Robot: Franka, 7 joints.
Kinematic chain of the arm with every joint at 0, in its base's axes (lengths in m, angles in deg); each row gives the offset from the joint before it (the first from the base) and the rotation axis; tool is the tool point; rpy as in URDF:
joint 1: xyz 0 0 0.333 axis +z
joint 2: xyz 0 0 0 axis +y
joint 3: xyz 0 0 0.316 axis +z
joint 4: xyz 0.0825 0 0 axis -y
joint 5: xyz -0.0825 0 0.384 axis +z
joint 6: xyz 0 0 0 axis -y
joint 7: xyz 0.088 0 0 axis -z
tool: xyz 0 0 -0.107 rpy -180 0 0
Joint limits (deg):
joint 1: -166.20..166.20
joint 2: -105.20..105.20
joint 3: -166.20..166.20
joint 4: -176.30..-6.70
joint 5: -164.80..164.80
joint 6: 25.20..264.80
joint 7: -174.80..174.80
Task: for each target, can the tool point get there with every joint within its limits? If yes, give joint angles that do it. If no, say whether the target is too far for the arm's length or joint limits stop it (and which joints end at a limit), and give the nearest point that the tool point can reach.
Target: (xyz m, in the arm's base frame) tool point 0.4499 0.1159 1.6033
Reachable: no: too far | nearest point 0.2854 0.0735 1.1387 | short by 0.495 m
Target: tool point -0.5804 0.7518 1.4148
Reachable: no: too far | nearest point -0.3459 0.4480 0.9777 | short by 0.582 m
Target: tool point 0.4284 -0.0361 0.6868
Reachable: yes | joints 99.88 -74.13 -65.19 -107.02 57.88 74.43 -103.54
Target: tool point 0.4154 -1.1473 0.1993
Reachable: no: too far | nearest point 0.2903 -0.8018 0.2396 | short by 0.370 m
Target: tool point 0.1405 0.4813 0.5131
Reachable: yes | joints -37.10 -77.68 89.82 -113.78 -81.14 55.32 37.87
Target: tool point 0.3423 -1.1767 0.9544
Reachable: no: too far | nearest point 0.2137 -0.7347 0.7210 | short by 0.516 m
